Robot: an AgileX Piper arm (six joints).
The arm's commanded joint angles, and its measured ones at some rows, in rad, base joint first. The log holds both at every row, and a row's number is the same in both.
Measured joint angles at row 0:
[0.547 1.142 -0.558 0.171 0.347 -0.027]
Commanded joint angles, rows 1 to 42:
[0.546 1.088 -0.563 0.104 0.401 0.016]
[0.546 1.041 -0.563 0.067 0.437 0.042]
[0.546 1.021 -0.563 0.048 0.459 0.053]
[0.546 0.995 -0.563 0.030 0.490 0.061]
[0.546 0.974 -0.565 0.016 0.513 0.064]
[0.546 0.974 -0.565 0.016 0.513 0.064]
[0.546 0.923 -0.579 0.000 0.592 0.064]
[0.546 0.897 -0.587 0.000 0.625 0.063]
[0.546 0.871 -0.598 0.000 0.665 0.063]
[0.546 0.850 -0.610 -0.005 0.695 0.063]
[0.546 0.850 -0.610 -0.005 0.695 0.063]
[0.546 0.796 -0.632 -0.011 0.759 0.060]
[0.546 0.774 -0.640 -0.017 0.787 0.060]
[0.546 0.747 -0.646 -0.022 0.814 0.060]
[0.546 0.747 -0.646 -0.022 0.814 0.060]
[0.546 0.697 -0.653 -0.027 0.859 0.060]
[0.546 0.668 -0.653 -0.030 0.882 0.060]
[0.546 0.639 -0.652 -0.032 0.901 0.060]
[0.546 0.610 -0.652 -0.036 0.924 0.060]
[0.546 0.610 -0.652 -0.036 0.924 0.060]
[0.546 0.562 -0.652 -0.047 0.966 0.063]
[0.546 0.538 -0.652 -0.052 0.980 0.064]
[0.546 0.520 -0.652 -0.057 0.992 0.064]
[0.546 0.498 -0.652 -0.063 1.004 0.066]
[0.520 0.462 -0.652 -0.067 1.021 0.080]
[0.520 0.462 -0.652 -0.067 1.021 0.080]
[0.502 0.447 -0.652 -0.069 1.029 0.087]
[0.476 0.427 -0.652 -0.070 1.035 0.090]
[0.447 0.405 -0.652 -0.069 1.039 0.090]
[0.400 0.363 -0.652 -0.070 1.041 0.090]
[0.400 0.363 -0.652 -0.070 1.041 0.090]
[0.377 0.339 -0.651 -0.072 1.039 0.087]
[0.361 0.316 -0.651 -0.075 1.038 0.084]
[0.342 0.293 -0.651 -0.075 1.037 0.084]
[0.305 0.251 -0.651 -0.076 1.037 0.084]
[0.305 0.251 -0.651 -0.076 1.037 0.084]
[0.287 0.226 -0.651 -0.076 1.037 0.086]
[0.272 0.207 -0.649 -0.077 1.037 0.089]
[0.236 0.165 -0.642 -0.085 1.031 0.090]
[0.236 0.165 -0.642 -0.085 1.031 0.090]
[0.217 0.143 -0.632 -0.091 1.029 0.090]
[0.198 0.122 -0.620 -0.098 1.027 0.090]
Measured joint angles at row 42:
[0.243 0.171 -0.643 -0.077 1.029 0.083]
